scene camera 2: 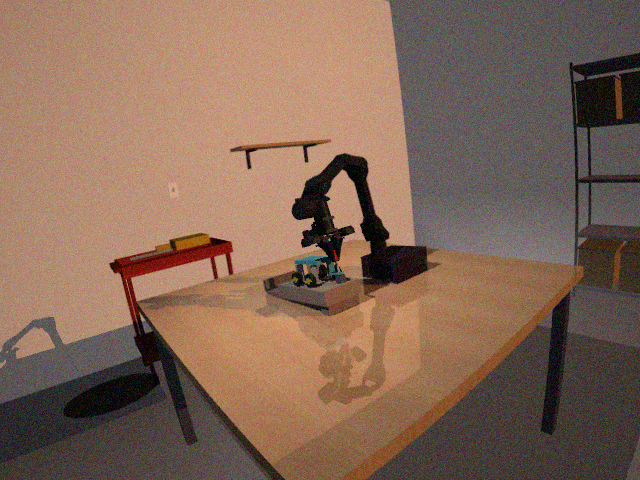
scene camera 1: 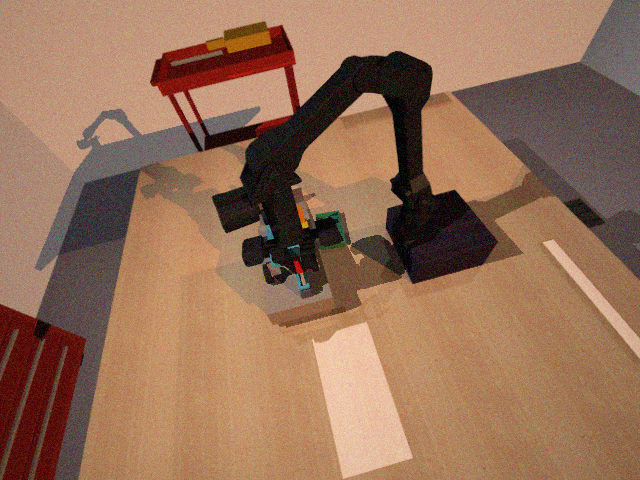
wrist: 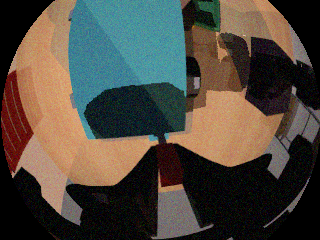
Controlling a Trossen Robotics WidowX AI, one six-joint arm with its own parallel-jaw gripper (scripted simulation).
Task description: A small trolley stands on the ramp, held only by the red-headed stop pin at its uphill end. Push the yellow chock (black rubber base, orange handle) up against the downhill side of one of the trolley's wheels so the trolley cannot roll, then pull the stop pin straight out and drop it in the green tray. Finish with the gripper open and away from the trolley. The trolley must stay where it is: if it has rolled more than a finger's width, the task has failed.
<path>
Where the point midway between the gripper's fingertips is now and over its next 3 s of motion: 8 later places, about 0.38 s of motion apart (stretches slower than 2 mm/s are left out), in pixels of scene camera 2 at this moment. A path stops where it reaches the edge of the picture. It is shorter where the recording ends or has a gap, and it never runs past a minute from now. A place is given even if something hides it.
My gripper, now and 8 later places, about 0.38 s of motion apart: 336,261; 335,258; 335,256; 338,256; 343,254; 351,252; 358,250; 354,250; 345,251
</path>
